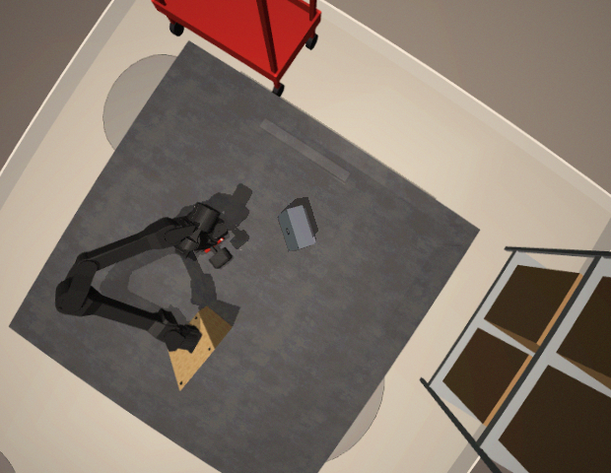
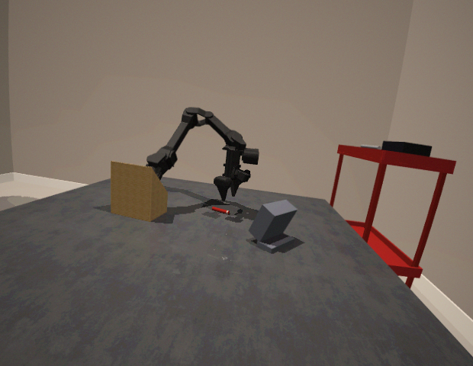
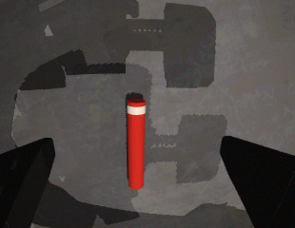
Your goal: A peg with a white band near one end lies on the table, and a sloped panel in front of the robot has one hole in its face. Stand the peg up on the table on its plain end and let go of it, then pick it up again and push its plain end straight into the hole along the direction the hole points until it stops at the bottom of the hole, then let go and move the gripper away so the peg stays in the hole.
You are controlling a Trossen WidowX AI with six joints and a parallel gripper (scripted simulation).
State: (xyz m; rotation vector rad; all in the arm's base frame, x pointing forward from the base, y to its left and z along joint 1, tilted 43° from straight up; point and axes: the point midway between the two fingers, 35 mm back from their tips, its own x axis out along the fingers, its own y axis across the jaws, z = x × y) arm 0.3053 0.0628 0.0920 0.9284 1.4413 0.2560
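My gripper tip is now 10 mm past the red peg and 60 mm above it. Also, from my gripper tip: grey sloped panel: 160 mm ahead, 220 mm to the right, 10 mm above.
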